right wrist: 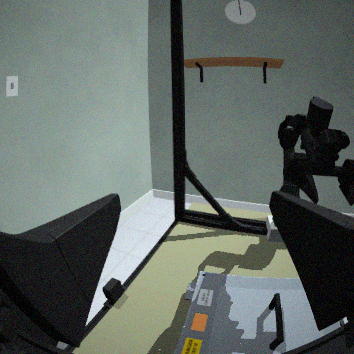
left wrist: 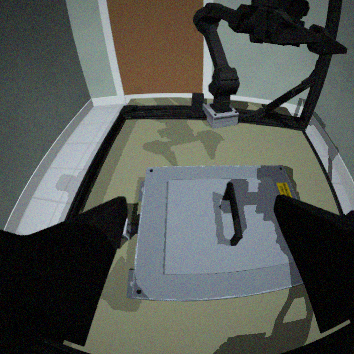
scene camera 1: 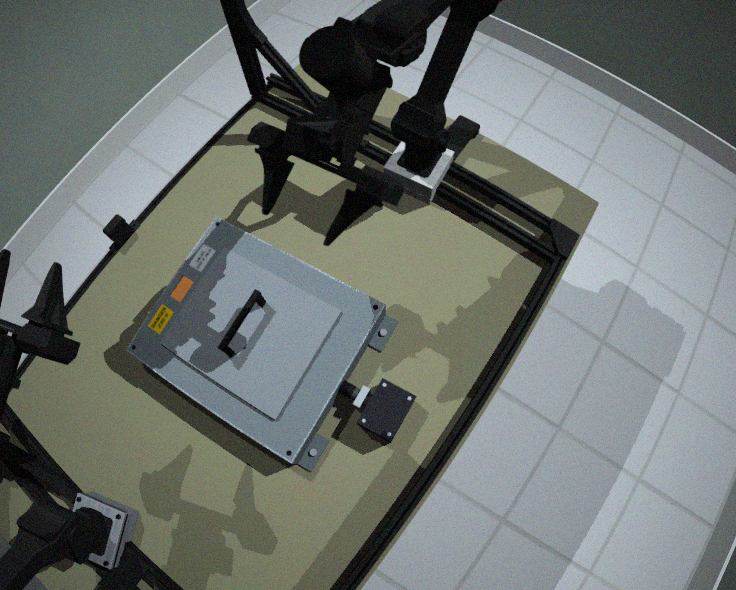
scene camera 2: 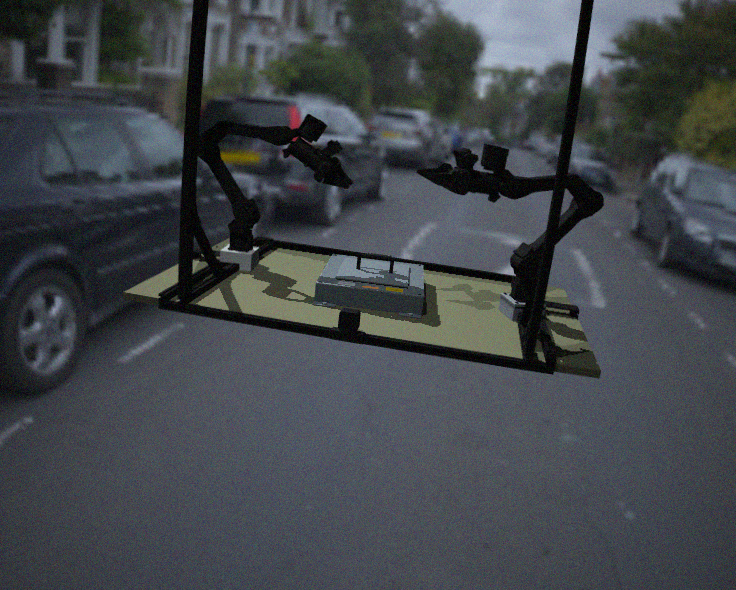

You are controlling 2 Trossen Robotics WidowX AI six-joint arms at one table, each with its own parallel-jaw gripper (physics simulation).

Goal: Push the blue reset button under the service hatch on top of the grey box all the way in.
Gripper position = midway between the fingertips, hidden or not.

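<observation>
Service hatch (scene camera 1: 254,333) in view, shown as well at (right wrist: 241,313), (left wrist: 213,225) and (scene camera 2: 353,269). My left gripper (scene camera 1: 294,229), (right wrist: 335,203), (left wrist: 203,204), (scene camera 2: 350,185) is open and holds nothing. My right gripper (scene camera 1: 31,256), (right wrist: 197,200), (left wrist: 334,44), (scene camera 2: 421,173) is likewise open and empty.
</observation>
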